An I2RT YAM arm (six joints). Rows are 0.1 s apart.
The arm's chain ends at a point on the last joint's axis. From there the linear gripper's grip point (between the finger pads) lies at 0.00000 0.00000 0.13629 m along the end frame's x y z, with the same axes.
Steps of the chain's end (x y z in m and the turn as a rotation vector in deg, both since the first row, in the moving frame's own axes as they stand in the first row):
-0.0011 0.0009 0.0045 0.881 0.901 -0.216
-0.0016 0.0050 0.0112 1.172 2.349 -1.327
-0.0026 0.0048 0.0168 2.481 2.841 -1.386
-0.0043 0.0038 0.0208 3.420 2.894 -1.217
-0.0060 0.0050 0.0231 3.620 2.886 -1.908
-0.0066 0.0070 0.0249 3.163 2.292 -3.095
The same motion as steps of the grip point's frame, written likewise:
0.0010 -0.0012 0.0045 0.881 0.901 -0.216
0.0040 0.0021 0.0111 1.172 2.349 -1.327
0.0041 -0.0012 0.0165 2.481 2.841 -1.386
0.0025 -0.0044 0.0204 3.420 2.894 -1.217
0.0007 -0.0037 0.0227 3.620 2.886 -1.908
-0.0014 -0.0007 0.0246 3.163 2.292 -3.095

